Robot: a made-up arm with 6 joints.
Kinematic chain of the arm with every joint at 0, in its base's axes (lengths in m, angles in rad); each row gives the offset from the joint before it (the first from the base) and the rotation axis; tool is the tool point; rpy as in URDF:
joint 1: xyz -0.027 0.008 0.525 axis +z
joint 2: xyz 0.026 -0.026 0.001 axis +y
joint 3: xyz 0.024 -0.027 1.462 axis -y
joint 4: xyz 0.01 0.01 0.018 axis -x
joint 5: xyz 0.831 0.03 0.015 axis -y
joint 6: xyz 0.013 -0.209 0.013 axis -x
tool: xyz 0.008 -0.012 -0.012 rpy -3.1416 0 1.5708
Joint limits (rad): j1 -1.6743..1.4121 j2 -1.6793..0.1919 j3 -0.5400..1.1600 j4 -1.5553..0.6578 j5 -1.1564..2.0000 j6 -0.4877..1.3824
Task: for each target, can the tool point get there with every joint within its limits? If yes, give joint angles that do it. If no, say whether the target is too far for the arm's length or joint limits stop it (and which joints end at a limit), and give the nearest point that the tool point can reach.
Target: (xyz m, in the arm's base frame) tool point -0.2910 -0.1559 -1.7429
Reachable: no: joint limits stop it (at a limit: joint 2, joint 3, joint 4, joint 5, joint 6) | nearest point -0.8210 -0.4849 1.0559 | short by 2.867 m
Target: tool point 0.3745 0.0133 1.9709
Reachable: yes | joints 0.3748 -0.3812 -0.1210 -1.1039 -0.1955 0.1511
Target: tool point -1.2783 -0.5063 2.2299
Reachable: yes | joints 0.2130 -0.9420 0.8453 -0.2341 1.2220 0.1040
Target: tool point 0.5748 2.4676 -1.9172
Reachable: no: too far | nearest point 0.0410 2.2907 0.4760 | short by 2.458 m
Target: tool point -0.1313 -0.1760 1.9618
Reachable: yes | joints -0.1240 -0.6970 -0.2281 -0.7751 0.2481 0.0760
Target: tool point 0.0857 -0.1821 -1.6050
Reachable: no: joint limits stop it (at a limit: joint 1, joint 2, joint 3, joint 4, joint 5, joint 6) | nearest point -0.1045 -0.9233 1.0559 | short by 2.769 m
